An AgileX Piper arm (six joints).
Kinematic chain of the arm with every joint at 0, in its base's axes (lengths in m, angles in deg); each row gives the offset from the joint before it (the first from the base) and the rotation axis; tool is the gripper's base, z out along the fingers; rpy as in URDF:
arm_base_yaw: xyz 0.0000 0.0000 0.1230 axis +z
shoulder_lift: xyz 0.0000 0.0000 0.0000 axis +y
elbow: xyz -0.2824 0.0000 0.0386 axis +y
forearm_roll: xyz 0.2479 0.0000 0.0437 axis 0.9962 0 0.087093
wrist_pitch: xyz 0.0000 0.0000 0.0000 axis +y
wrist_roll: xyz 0.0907 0.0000 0.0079 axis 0.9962 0 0.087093
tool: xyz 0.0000 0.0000 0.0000 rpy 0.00 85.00 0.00
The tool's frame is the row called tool.
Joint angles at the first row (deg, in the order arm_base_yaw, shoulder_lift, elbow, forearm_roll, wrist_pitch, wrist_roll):
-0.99 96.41 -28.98 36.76 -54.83 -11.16
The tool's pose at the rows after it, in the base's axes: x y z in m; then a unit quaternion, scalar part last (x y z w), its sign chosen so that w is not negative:
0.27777 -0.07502 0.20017 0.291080 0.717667 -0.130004 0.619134
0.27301 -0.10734 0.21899 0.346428 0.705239 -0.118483 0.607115
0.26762 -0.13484 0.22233 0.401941 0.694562 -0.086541 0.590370
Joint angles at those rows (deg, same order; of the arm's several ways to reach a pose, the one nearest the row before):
-7.06 89.69 -31.63 37.44 -46.78 -11.67
-14.89 86.46 -34.94 36.94 -37.89 -10.06
-22.05 86.17 -37.07 31.92 -30.65 -1.64

